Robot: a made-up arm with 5 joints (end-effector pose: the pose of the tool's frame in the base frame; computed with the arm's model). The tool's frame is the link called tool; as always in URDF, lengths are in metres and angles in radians. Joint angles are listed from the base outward.
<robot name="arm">
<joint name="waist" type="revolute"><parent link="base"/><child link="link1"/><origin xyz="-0.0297 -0.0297 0.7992"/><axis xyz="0 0 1"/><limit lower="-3.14" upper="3.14"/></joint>
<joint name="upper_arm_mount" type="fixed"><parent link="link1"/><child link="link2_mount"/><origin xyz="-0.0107 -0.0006 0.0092"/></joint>
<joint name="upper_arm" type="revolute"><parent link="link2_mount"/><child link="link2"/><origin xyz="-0.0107 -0.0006 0.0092"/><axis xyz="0 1 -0.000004"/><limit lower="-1.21" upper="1.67"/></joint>
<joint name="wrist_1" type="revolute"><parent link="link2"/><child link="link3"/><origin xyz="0.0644 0.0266 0.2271"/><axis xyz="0 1 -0.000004"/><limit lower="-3.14" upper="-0.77"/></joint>
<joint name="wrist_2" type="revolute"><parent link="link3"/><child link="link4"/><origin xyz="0.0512 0.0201 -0.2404"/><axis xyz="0 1 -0.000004"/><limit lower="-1.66" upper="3.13"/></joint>
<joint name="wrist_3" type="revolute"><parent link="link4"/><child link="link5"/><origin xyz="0.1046 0.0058 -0.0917"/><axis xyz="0 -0.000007 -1"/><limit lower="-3.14" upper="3.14"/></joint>
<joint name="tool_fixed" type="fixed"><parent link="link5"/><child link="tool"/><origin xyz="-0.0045 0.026 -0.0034"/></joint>
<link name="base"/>
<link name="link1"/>
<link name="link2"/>
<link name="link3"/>
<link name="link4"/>
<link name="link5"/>
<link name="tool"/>
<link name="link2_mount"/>
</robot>
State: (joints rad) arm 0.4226 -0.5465 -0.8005 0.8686 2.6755
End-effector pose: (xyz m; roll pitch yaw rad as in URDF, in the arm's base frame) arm 0.2425 0.1257 1.0126 0.2290 0.4238 -2.2034
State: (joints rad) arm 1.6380 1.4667 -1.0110 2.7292 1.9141
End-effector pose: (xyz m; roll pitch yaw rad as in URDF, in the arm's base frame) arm -0.0781 -0.0079 0.6394 3.1008 0.0146 0.4102
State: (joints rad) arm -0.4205 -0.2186 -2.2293 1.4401 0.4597
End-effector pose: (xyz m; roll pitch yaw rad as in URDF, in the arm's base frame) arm 0.2269 -0.0605 1.3149 0.6127 -0.8600 -1.1683
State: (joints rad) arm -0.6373 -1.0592 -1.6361 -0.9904 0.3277
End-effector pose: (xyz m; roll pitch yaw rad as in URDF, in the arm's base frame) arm -0.2027 0.1947 1.2490 -2.9493 0.5122 2.8825
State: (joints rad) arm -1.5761 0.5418 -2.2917 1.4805 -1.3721
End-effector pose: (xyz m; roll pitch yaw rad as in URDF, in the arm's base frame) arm 0.0198 -0.5090 1.0013 -0.2643 -0.0526 -0.1970
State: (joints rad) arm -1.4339 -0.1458 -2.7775 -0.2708 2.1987
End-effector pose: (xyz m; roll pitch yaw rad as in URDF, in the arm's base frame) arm -0.0070 0.0963 1.3857 -3.0991 -0.0308 -2.3774
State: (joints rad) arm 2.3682 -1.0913 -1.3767 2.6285 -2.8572
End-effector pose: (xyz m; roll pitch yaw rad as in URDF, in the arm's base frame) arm -0.0486 -0.0463 1.0892 0.0454 -0.1540 -1.0613
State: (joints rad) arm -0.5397 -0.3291 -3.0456 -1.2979 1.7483
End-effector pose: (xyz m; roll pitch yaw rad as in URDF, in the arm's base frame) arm -0.2088 0.1372 1.1483 -1.6112 -0.1774 -2.1034
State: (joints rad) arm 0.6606 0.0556 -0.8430 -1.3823 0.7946
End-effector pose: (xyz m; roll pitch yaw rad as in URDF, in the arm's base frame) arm 0.1411 0.1952 1.0601 2.3340 -0.6171 -1.4157
